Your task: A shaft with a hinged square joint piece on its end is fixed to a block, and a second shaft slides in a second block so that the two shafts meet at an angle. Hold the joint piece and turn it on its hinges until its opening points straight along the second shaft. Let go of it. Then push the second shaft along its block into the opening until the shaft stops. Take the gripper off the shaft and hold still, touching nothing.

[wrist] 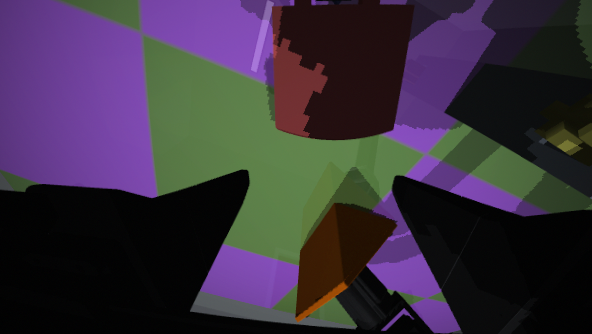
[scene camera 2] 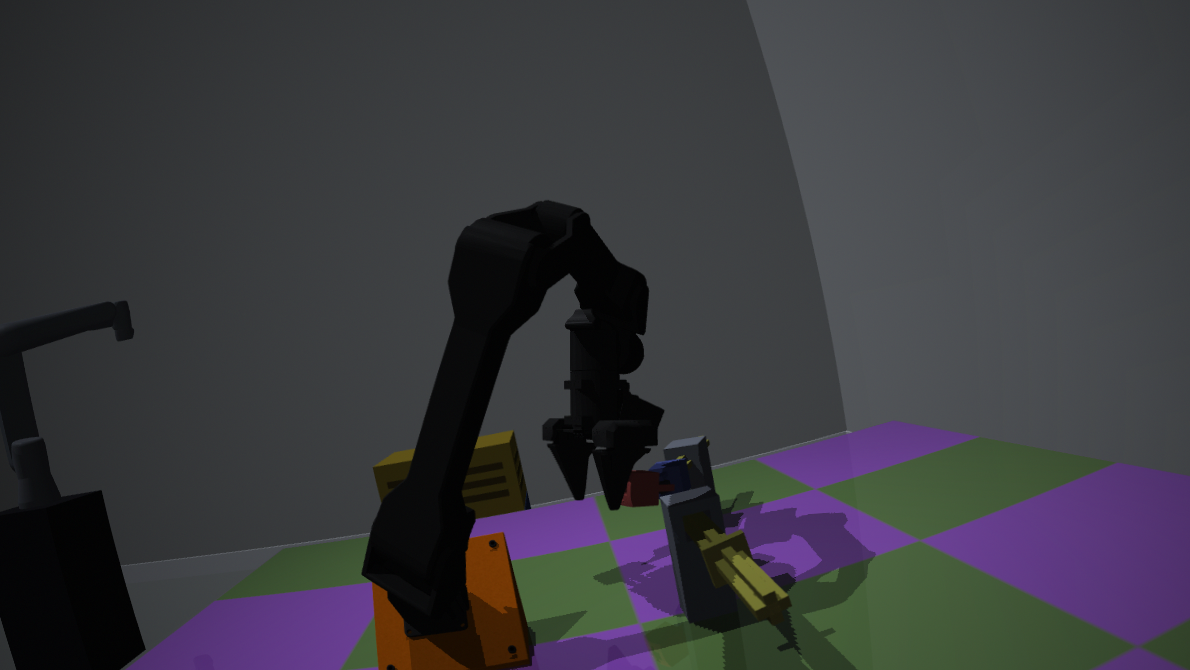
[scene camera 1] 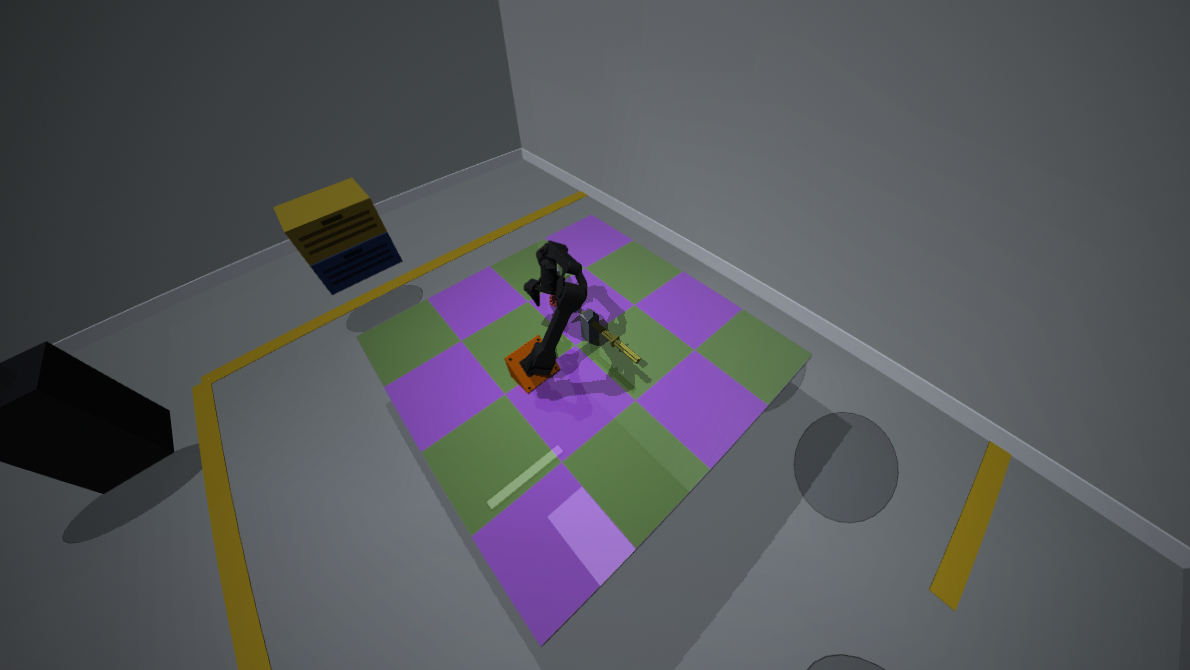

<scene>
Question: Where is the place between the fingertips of my gripper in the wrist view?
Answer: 319, 179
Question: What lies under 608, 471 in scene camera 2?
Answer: My gripper.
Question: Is my gripper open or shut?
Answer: Open.
</scene>
